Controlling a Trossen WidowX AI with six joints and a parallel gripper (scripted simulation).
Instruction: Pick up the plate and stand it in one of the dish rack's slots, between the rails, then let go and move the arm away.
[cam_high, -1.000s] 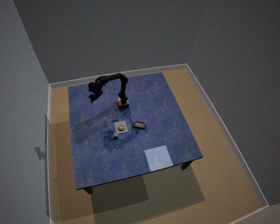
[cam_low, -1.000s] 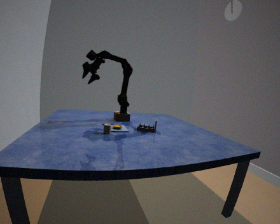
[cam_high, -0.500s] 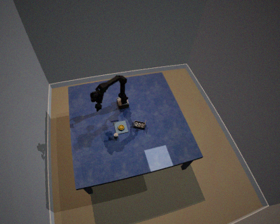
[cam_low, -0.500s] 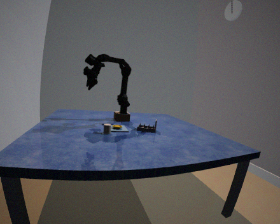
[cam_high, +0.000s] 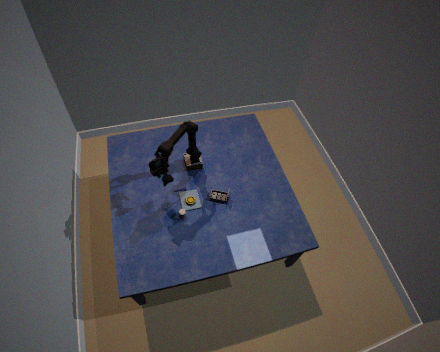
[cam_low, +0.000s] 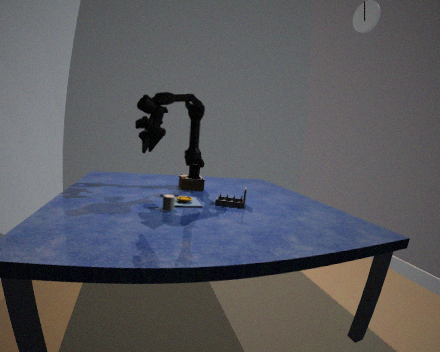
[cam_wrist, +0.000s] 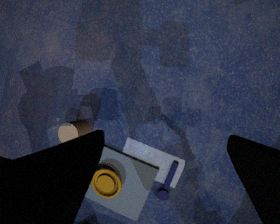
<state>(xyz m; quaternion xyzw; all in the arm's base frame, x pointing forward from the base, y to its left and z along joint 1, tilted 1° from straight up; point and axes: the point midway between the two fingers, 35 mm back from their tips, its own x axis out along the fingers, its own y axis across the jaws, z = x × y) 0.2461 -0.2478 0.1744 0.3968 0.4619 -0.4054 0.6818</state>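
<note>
My gripper tip is now 6 cm short of the yellow plate, 17 cm to the right of it and 18 cm above it. Also, from my gripper tip: small cup (15 cm ahead, 10 cm to the left, 17 cm below); blue spoon (5 cm behind, 12 cm to the left, 19 cm below); pale blue mat (5 cm ahead, 17 cm to the left, 19 cm below).
</note>
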